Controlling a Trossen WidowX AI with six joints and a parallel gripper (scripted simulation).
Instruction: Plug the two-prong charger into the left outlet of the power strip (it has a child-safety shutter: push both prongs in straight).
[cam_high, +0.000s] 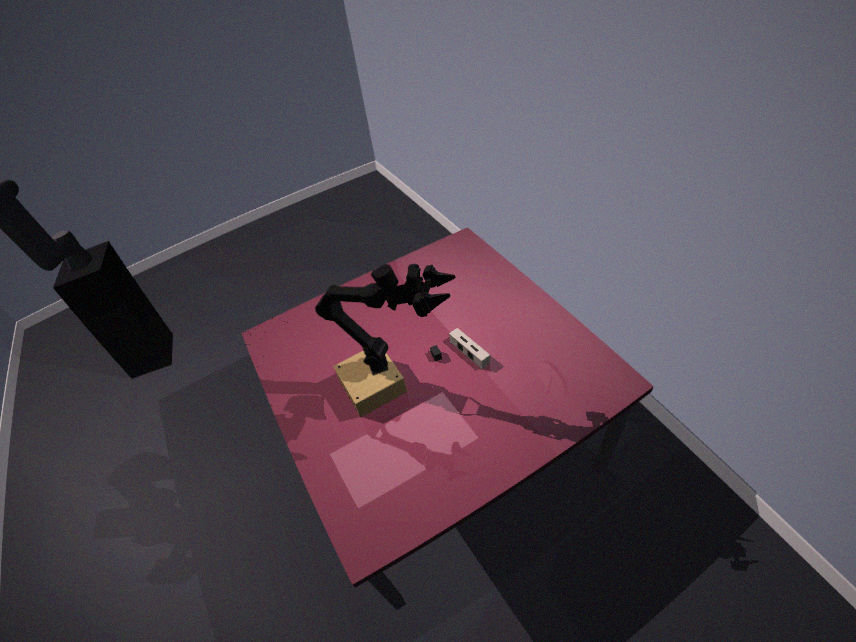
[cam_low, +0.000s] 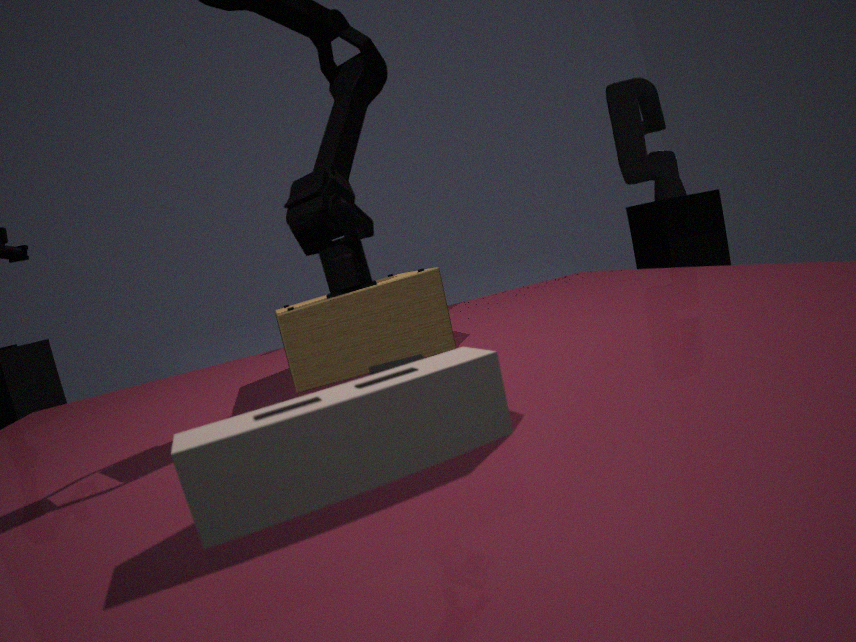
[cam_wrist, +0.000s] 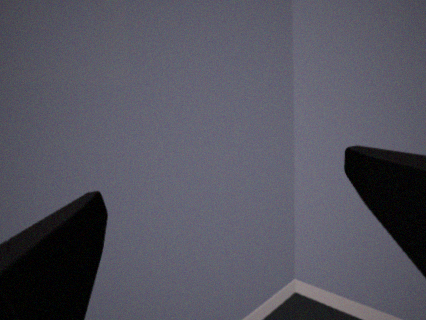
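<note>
The charger lies 570 mm below my gripper tip, 250 mm to the left of it and 20 mm behind it.
</note>
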